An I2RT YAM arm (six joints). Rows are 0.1 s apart.
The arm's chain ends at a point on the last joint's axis. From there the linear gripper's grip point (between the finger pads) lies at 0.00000 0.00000 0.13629 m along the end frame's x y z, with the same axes.
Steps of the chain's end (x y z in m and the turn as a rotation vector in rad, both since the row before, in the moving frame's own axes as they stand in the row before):
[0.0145 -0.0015 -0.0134 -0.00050 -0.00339 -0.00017]
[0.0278 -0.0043 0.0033 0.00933 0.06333 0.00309]
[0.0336 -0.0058 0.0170 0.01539 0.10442 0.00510]
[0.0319 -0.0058 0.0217 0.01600 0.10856 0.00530]
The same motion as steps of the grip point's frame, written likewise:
[0.0140 -0.0014 -0.0134 -0.00050 -0.00339 -0.00017]
[0.0364 -0.0056 0.0030 0.00933 0.06333 0.00309]
[0.0478 -0.0079 0.0162 0.01539 0.10442 0.00510]
[0.0467 -0.0079 0.0209 0.01600 0.10856 0.00530]

